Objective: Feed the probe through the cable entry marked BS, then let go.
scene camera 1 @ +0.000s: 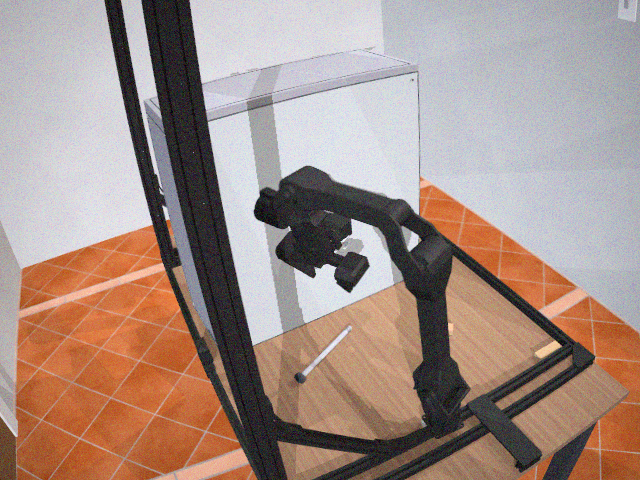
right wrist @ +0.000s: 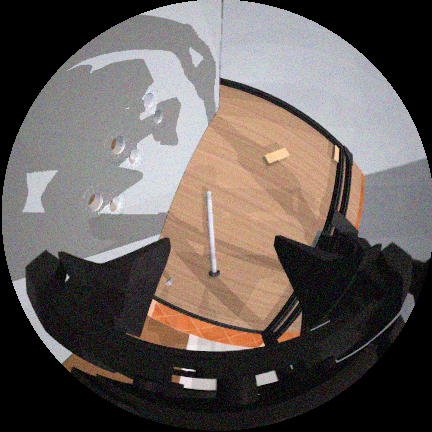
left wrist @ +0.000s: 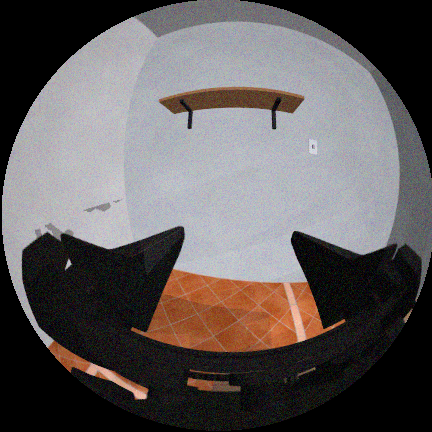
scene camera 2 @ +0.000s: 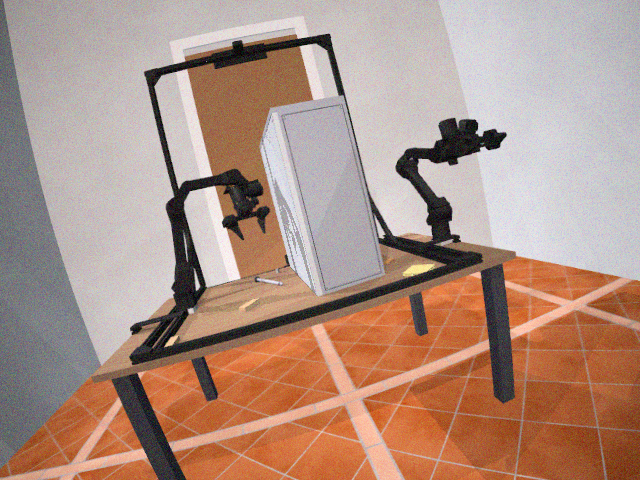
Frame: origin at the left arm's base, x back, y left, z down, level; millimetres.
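Where they show: left gripper, between the fingertips: (left wrist: 239, 234) (scene camera 2: 495, 135); right gripper, between the fingertips: (scene camera 1: 332, 283) (right wrist: 222, 242) (scene camera 2: 254, 236); left arm's base, origin of its link: (scene camera 2: 442, 238); right arm's base, origin of its link: (scene camera 1: 442, 422) (right wrist: 323, 243) (scene camera 2: 187, 307).
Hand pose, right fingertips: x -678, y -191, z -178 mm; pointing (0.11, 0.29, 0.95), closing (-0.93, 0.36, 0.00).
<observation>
Things, the pixels of their top centre, and the offset from my right fingertips. "spot": a spot on its surface instead. Level surfaces: height alone.
- probe, centre of its top: (scene camera 1: 325, 347) (right wrist: 210, 234) (scene camera 2: 267, 277) dx +9, dy -25, dz +173 mm
- white panel, centre of its top: (scene camera 1: 304, 93) (scene camera 2: 266, 135) dx +134, dy +51, dz -355 mm
- larger hole, a spot on its surface: (right wrist: 117, 145) spot: dx +138, dy +53, dz -3 mm
- table, height of its surface: dz +197 mm
- yellow piece, centre of its top: (scene camera 2: 418, 268) dx +422, dy +414, dz +187 mm
- box, centre of its top: (scene camera 1: 280, 76) (scene camera 2: 292, 125) dx +239, dy +54, dz -371 mm
- small light object, centre of its top: (right wrist: 168, 283) dx +68, dy -186, dz +180 mm
The probe (scene camera 1: 325, 353) (scene camera 2: 269, 281) (right wrist: 211, 232), a thin light rod with a dark end, lies on the table in front of the white panel (scene camera 1: 330, 134) of a tall box. Several round holes in the panel show in the right wrist view, among them a larger hole (right wrist: 117, 145) and another hole (right wrist: 95, 201); the marking BS cannot be read. My right gripper (scene camera 2: 253, 236) (right wrist: 222, 242) is open and empty, above the probe and in front of the panel. My left gripper (left wrist: 239, 234) is open and empty, far from the box, pointing away toward a wall.
Wooden blocks (right wrist: 276, 155) (scene camera 2: 249, 304) lie on the table (scene camera 1: 496, 320). A yellow piece (scene camera 2: 418, 269) lies at the other side of the box (scene camera 2: 330, 196). Black frame rails (scene camera 2: 289, 316) edge the table, and a black post (scene camera 1: 191, 155) rises beside the box. A small light object (right wrist: 169, 282) lies near the probe.
</observation>
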